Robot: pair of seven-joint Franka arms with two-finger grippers.
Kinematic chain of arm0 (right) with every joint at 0, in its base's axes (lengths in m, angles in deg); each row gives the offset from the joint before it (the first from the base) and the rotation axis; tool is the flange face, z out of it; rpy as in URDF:
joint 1: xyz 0 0 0.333 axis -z
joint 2: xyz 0 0 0 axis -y
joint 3: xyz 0 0 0.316 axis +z
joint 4: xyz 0.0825 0 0 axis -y
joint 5: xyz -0.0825 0 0.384 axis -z
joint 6: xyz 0 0 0 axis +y
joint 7: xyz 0.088 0 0 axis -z
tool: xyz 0 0 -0.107 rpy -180 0 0
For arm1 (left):
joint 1: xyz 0 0 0.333 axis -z
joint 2: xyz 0 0 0 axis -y
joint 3: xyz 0 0 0.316 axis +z
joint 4: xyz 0.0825 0 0 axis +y
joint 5: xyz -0.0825 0 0.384 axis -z
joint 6: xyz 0 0 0 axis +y
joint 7: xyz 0.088 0 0 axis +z
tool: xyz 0 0 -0.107 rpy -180 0 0
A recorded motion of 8 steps. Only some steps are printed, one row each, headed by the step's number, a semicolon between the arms.
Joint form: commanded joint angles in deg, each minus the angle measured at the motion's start. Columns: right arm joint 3, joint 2, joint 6, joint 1, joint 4, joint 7, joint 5; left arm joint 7, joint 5, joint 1, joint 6, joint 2, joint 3, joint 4.
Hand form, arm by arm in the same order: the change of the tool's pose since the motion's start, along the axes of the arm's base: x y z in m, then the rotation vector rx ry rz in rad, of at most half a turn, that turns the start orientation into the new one. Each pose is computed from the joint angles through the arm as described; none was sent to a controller.
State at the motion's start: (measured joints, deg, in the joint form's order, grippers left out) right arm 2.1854 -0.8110 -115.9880 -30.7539 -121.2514 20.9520 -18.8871; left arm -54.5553 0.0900 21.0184 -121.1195 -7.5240 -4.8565 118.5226
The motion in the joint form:
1: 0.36 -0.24 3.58 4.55 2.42 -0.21 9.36; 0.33 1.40 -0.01 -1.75 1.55 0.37 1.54
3: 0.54 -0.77 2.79 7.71 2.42 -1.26 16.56; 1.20 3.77 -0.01 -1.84 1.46 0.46 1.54
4: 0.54 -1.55 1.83 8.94 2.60 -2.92 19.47; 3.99 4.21 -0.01 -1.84 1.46 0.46 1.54
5: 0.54 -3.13 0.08 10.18 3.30 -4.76 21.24; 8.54 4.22 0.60 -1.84 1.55 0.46 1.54
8: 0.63 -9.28 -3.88 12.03 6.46 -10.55 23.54; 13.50 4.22 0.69 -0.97 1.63 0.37 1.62
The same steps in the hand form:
1: 0.0268 -0.0387 0.0101 -0.1240 -0.0487 0.0277; -0.0032 0.0043 0.0057 -0.0277 -0.0203 0.0271
3: 0.0454 -0.0699 0.0054 -0.2159 -0.1036 0.0546; -0.0033 0.0034 0.0050 -0.0560 -0.0057 0.0687
4: 0.0550 -0.0817 0.0007 -0.2478 -0.1292 0.0867; -0.0034 0.0031 0.0050 -0.0576 -0.0026 0.1219
5: 0.0682 -0.0909 -0.0066 -0.2604 -0.1537 0.1117; -0.0061 -0.0022 0.0059 -0.0519 -0.0030 0.1904
8: 0.1005 -0.0984 -0.0371 -0.2645 -0.1830 0.2042; -0.0088 -0.0030 0.0048 -0.0368 0.0107 0.2728

